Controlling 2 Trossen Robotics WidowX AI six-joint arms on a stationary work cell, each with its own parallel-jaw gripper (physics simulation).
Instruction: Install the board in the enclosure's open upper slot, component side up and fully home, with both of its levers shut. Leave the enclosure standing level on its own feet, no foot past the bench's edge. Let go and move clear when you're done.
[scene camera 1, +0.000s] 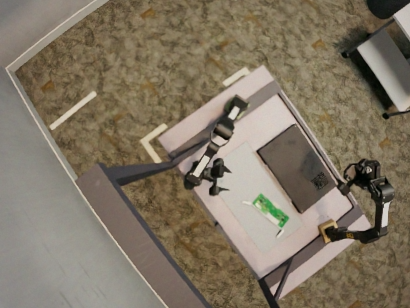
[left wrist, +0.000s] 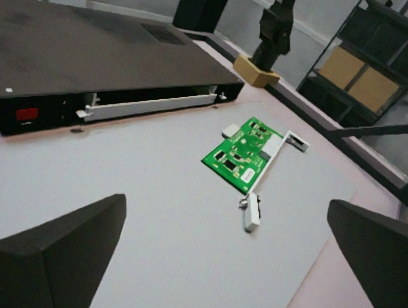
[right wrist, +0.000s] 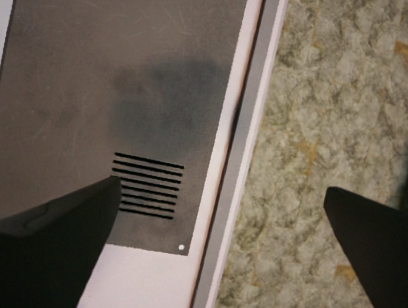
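Pixels of known places: left gripper, fingertip midpoint: (scene camera 1: 230, 181) (left wrist: 228, 206); right gripper, fingertip midpoint: (scene camera 1: 342, 171) (right wrist: 225, 192); left arm's base, link origin: (scene camera 1: 237, 105); right arm's base, link origin: (scene camera 1: 330, 231) (left wrist: 260, 65).
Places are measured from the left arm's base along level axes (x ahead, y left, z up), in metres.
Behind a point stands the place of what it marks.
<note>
The green board (scene camera 1: 270, 210) @(y -0.319, x 0.531, z -0.054 m) (left wrist: 240, 155) @(y -0.316, x 0.492, z -0.054 m) lies component side up on the grey mat (scene camera 1: 240, 165) @(y -0.234, x 0.229, z -0.058 m) (left wrist: 60, 170) @(y -0.188, x 0.265, z -0.058 m), its white faceplate turned away from the enclosure. Its levers (left wrist: 252, 212) @(y -0.374, x 0.380, z -0.039 m) stand swung outward at both ends. The dark enclosure (scene camera 1: 295, 167) @(y -0.045, x 0.471, z -0.011 m) (left wrist: 115, 55) @(y -0.072, x 0.440, z -0.010 m) (right wrist: 75, 100) @(y -0.090, x 0.528, z -0.010 m) lies flat beside the mat; a light strip (left wrist: 152, 106) @(y -0.166, x 0.436, z -0.043 m) crosses its front below a dark opening. My left gripper (scene camera 1: 229, 180) @(y -0.341, x 0.219, z 0.090 m) (left wrist: 228, 206) @(y -0.341, x 0.219, z 0.090 m) is open and empty above the mat, apart from the board. My right gripper (scene camera 1: 347, 180) (right wrist: 225, 192) @(y 0.039, x 0.590, z 0.226 m) is open and empty, high over the enclosure's vented corner and the bench edge.
The right arm's base stands on a tan block (scene camera 1: 327, 231) (left wrist: 255, 72) near the enclosure. A dark rail (scene camera 1: 315, 132) runs along the bench's far side, close behind the enclosure. A diagonal frame post (scene camera 1: 284, 280) @(y -0.563, x 0.802, z 0.083 m) rises near the lower corner. A cart (scene camera 1: 385, 70) stands on the floor.
</note>
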